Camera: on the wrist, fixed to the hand. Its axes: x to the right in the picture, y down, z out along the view.
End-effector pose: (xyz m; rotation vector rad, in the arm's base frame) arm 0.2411 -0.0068 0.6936 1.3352 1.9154 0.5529
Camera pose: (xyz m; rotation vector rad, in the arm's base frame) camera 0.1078 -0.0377 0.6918 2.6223 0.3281 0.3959
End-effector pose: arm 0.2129 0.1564 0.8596 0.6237 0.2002 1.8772
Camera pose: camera 0.2407 0.2072 0.7356 -1.5028 0.4018 -2.3777
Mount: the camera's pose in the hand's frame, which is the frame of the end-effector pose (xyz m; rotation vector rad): -0.0015 -0.0948 -0.0987 0.3208 -0.5792 1.4494
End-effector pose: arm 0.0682 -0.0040 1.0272 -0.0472 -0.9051 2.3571
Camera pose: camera 0.1430 0.1093 1.0099 -0.0994 0.4394 -2.1554
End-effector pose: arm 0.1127 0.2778 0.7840 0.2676 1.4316 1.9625
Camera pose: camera 0.0995 0.2170 0.6621 -1.9694 -0.9847 -1.8776
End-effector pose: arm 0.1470 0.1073 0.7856 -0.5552 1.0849 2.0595
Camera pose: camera 0.2245 0.0601 0.6831 -1.1201 -1.3281 -2.3114
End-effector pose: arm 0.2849 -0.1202 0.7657 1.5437 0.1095 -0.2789
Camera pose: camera 0.2705 -0.0222 0.6712 1.4264 -1.5050 0.4475
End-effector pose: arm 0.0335 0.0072 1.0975 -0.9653 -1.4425 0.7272
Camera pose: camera 0.1172 -0.0479 1.1907 -1.5504 -0.7993 2.3499
